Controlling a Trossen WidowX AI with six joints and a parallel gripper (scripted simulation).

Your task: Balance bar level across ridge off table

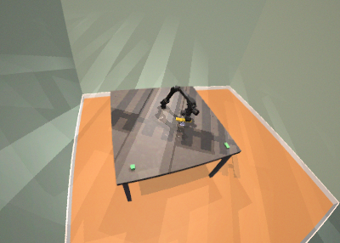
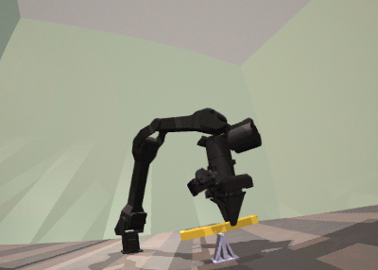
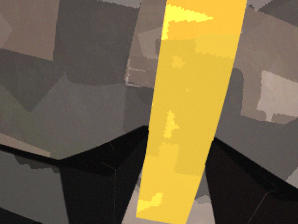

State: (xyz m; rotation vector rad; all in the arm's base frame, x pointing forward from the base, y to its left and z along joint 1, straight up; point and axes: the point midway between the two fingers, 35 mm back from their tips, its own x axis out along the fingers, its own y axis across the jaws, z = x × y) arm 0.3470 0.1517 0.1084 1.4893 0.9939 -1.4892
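Right now the yellow bar is 2 cm to the right of my gripper tip and 1 cm behind it. Also, from my gripper tip: small grey ridge stand: 4 cm below, 2 cm to the right, 1 cm behind.
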